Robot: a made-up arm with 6 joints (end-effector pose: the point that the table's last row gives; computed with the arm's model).
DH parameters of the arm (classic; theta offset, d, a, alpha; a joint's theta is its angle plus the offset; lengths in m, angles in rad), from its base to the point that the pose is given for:
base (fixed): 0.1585 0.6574 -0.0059 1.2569
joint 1: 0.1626 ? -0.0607 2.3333
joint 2: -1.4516 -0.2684 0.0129 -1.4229
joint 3: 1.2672 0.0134 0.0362 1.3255
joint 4: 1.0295 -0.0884 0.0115 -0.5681
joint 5: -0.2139 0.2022 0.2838 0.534
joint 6: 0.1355 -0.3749 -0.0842 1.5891
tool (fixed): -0.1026 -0.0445 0 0
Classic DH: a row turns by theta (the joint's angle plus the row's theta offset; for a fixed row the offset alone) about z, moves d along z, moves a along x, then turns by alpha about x.
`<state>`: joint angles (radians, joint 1 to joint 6).
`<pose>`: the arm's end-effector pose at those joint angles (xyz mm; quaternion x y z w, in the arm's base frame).
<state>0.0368 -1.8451 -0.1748 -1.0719 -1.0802 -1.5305</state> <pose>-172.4 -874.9 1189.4 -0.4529 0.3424 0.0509 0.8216</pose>
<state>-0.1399 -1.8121 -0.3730 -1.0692 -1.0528 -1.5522</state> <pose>-194.1 -847.7 1200.3 -0.4175 0.3729 0.0024 0.8287</pose>
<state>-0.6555 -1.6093 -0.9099 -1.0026 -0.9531 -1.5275</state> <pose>-214.8 -638.9 1312.3 -0.3816 0.5374 -0.2329 0.7151</pose>
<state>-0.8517 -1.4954 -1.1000 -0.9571 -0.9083 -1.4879</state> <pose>-166.1 -510.9 1361.2 -0.3901 0.6045 -0.3406 0.6053</pose>
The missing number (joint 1, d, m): 0.3756
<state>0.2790 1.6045 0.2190 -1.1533 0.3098 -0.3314</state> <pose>-364.8 -782.9 1040.1 -0.3196 -0.4457 -0.6604 0.5129</pose>
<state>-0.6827 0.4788 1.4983 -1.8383 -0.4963 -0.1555</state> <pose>-220.1 -517.8 1175.6 -0.5526 -0.5250 -0.5614 0.3222</pose>
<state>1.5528 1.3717 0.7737 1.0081 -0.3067 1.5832</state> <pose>237.9 -659.1 602.1 0.4510 0.2948 0.5576 0.6314</pose>
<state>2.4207 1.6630 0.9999 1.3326 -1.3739 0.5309</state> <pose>338.8 -620.5 750.3 0.7794 -0.4448 0.3867 0.2126</pose>
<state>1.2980 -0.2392 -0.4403 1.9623 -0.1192 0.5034</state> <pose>123.3 -768.6 853.5 -0.1819 0.1558 0.0797 0.9676</pose>
